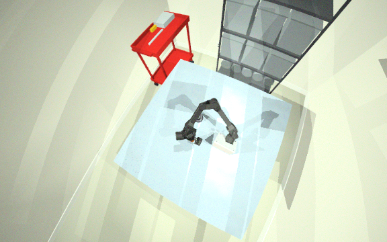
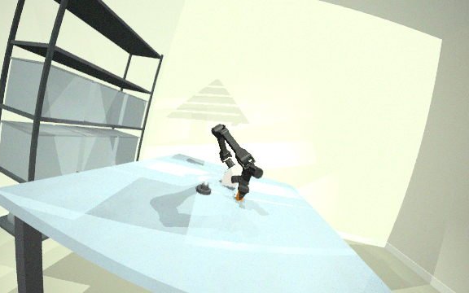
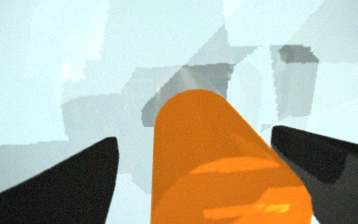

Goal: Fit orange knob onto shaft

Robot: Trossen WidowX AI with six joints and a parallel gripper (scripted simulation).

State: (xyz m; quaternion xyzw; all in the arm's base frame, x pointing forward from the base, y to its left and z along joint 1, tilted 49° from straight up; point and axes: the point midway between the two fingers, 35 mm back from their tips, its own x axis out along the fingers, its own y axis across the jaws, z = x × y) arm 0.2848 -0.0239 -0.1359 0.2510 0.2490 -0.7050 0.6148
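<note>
Now: the dark round pedestal 21 cm to the right of my gripper tip, 2 cm ahead of it and 2 cm above it. Also, from my gripper tip: orange knob 3 cm above.
</note>
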